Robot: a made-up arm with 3 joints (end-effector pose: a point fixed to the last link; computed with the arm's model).
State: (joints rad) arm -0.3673 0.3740 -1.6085
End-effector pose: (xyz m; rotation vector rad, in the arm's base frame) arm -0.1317 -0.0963 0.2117 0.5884 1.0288 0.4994
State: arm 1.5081 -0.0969 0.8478
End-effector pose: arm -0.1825 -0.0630 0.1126 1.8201 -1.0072 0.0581
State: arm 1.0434 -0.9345 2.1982
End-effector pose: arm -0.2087 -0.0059 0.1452 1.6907 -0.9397 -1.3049
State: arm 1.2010 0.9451 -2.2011
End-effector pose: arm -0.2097 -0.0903 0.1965 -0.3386 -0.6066 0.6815
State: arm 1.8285 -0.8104 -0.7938
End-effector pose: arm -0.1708 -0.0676 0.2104 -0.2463 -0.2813 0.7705
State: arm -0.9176 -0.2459 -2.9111
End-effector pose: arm -0.1139 -0.0038 0.1687 0.6585 1.7222 2.3682
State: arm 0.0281 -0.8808 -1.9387
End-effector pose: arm -0.1112 -0.0099 0.1718 0.0419 1.6967 1.7200
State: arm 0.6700 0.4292 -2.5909
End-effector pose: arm -0.1610 -0.0474 0.2338 -0.6385 0.4298 1.1540
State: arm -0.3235 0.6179 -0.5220
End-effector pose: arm -0.2054 -0.0944 0.2134 1.0082 0.2849 -0.5518
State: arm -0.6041 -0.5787 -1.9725
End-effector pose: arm -0.1084 -0.0290 0.1556 0.6757 1.9089 1.5650
